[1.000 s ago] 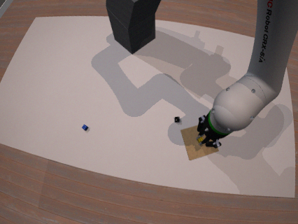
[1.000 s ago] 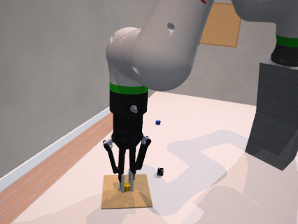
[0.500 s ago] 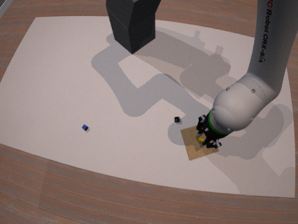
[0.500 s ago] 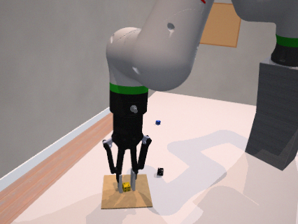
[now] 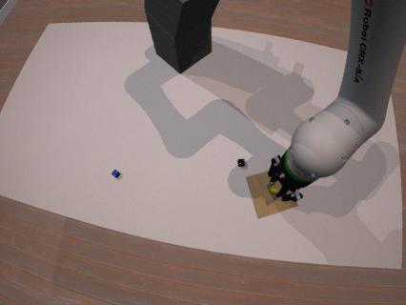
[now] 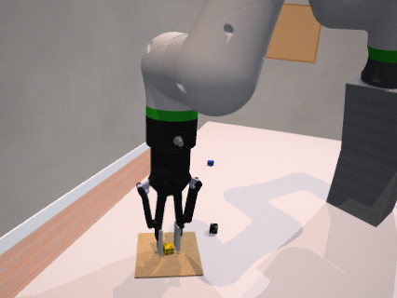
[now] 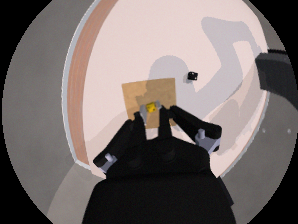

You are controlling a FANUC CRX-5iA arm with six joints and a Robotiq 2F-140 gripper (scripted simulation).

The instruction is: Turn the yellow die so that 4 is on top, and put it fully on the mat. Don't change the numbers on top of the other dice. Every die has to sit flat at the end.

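Now: hand 30 mm above the yellow die. Round my hand: black die 120 mm to the right, 70 mm behind, 40 mm below; blue die 510 mm to the right, 70 mm ahead, 40 mm below; brown mat 40 mm below.
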